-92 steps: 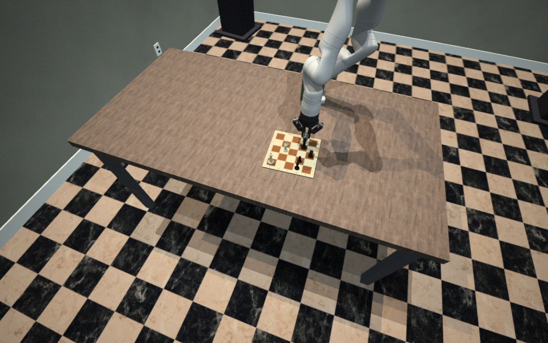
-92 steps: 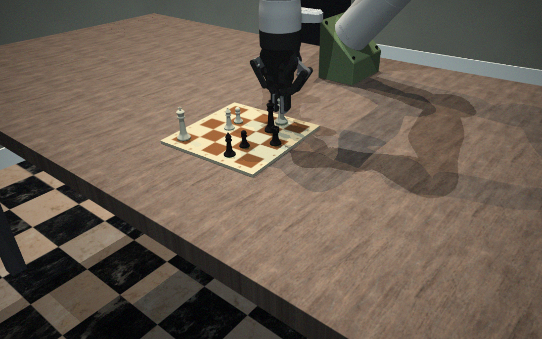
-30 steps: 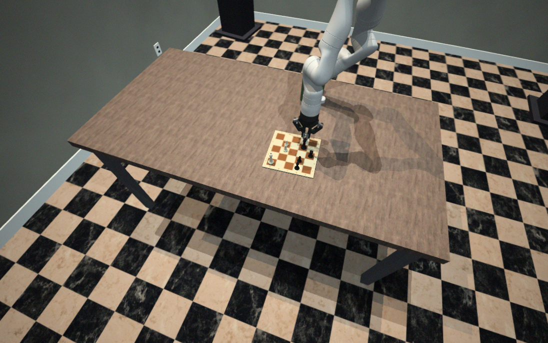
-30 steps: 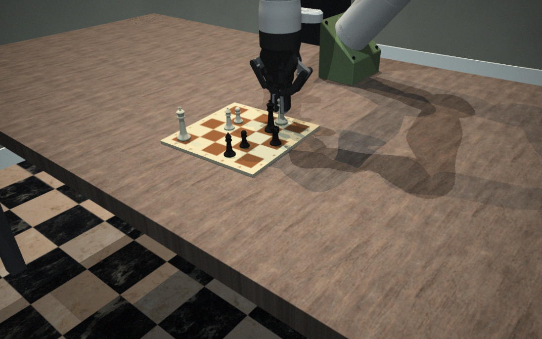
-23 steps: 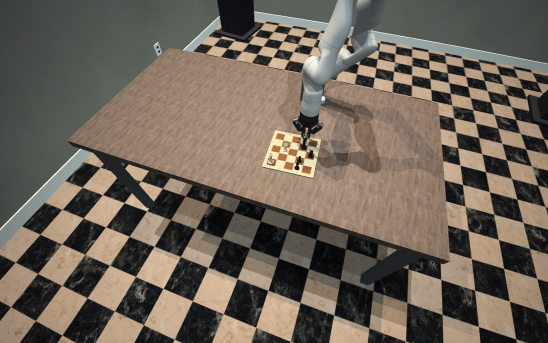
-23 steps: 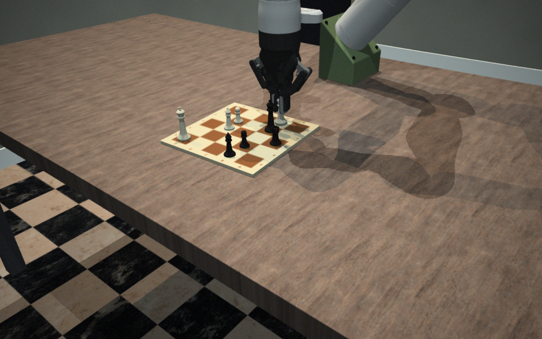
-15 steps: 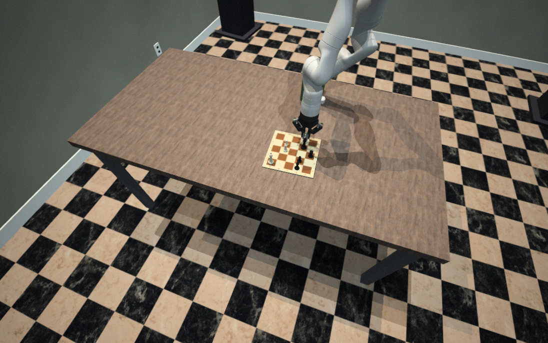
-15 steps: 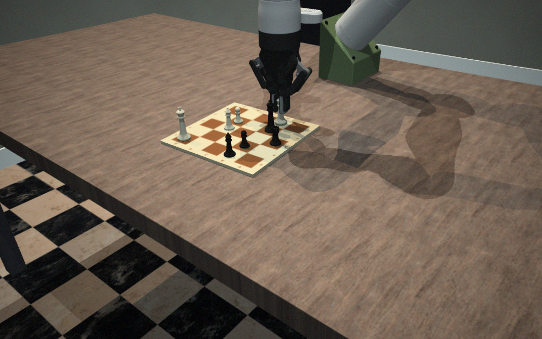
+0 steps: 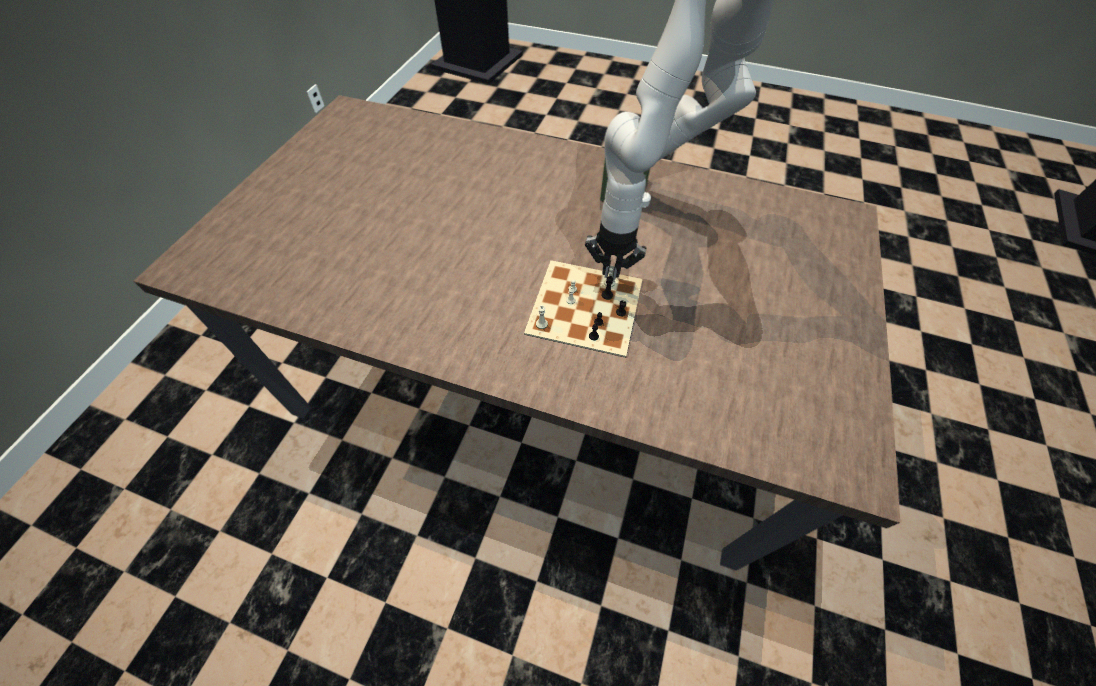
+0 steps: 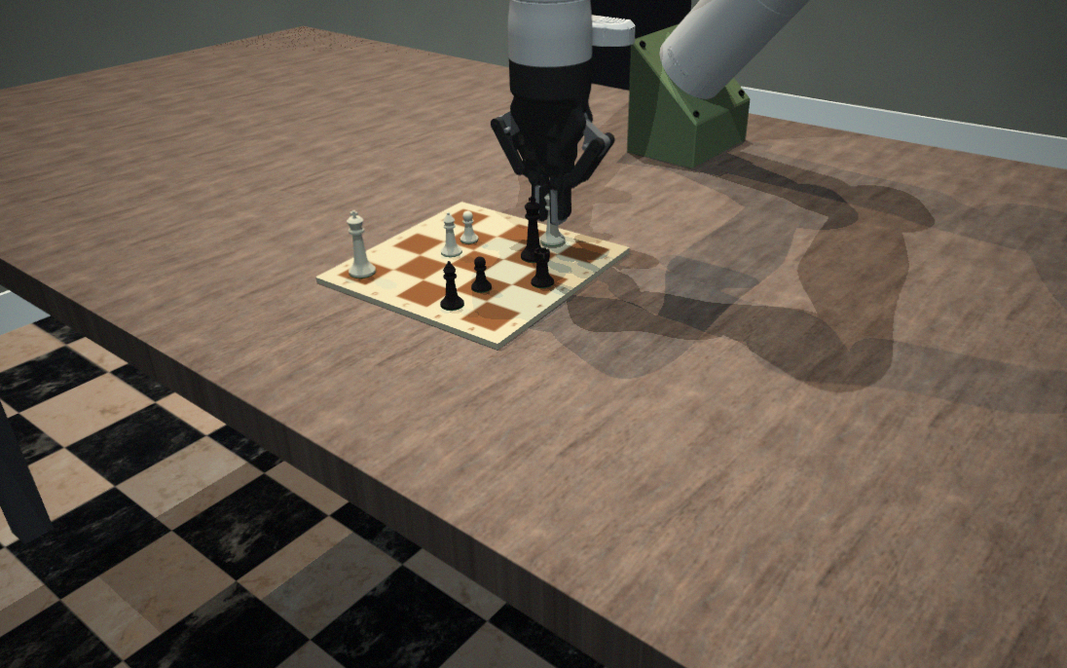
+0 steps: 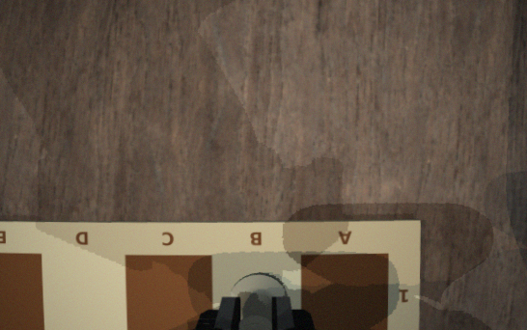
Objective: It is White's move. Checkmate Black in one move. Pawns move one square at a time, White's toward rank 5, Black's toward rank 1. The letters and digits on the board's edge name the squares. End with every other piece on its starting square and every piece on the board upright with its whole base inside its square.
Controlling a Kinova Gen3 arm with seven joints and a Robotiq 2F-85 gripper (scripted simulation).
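My gripper is now 2 cm above the white queen. From my hand the other things lie so: white pawn 7 cm to the right, 5 cm ahead, 3 cm below; black king 3 cm ahead, 1 cm to the left, 1 cm below; chessboard 8 cm ahead, 5 cm below, 2 cm to the right.
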